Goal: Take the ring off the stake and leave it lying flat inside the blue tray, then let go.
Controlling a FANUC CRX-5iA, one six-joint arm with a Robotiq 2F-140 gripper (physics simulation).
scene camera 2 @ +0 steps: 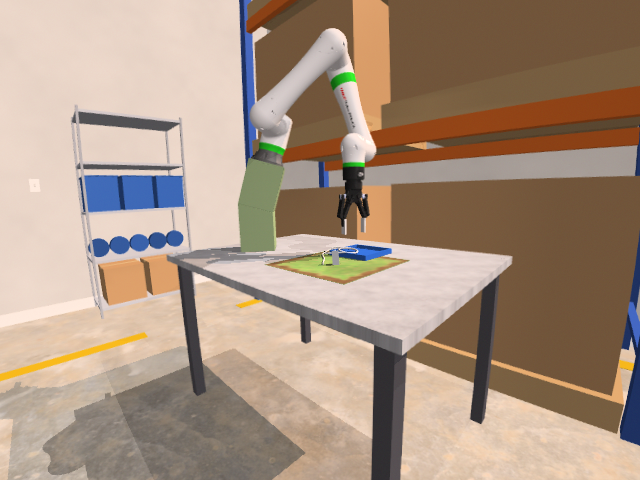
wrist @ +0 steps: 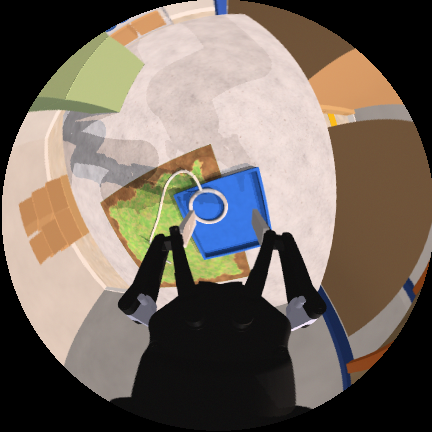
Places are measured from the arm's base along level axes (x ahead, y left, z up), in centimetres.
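Pixels of known places: gripper, between the fingertips: [scene camera 2: 353, 233] [wrist: 222, 216]; arm's base, origin of its link: [scene camera 2: 267, 164].
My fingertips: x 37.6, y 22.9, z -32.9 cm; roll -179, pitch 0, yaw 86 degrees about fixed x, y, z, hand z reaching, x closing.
Note:
For each thing: its top centre in the pictures, then the offset to it from my fingertips. "pt": a spot on its surface instead. Level surfaces: height alone.
- white ring, a spot on its surface: [wrist: 226, 207] pt dx +0.9, dy +0.6, dz -6.9 cm
- blue tray, centre of its top: [wrist: 227, 220] [scene camera 2: 360, 249] dx +4.0, dy +0.5, dz -6.7 cm
- white cord, a spot on its surface: [wrist: 182, 171] pt dx -8.0, dy -7.9, dz -7.3 cm
- grey stake, centre of its top: [scene camera 2: 335, 250] dx +12.4, dy -18.8, dz -3.5 cm
- brown mat, height of its surface: dz -8.8 cm
- grey table, height of its surface: dz -8.9 cm
The white ring [scene camera 2: 356, 251] [wrist: 226, 207] is off the stake and lies over the left part of the blue tray [scene camera 2: 374, 255] [wrist: 263, 200]. From above its outline is within the tray walls; whether it rests fully flat on the tray floor is too small to tell. A white cord [wrist: 182, 171] runs from the ring over the tray wall onto the mat. The grey stake [scene camera 2: 335, 257] stands on the mat; the gripper hides most of it in the wrist view. My gripper [scene camera 2: 354, 232] [wrist: 222, 216] is open and empty above the tray, its fingers apart and clear of the ring.
The green and brown mat [scene camera 2: 361, 271] [wrist: 130, 225] lies beside and partly under the tray on the grey table [scene camera 2: 439, 279] [wrist: 300, 175]. The green arm pedestal [scene camera 2: 258, 217] [wrist: 100, 75] stands at the back left. Large brown boxes [scene camera 2: 506, 268] [wrist: 380, 200] stand beyond the table.

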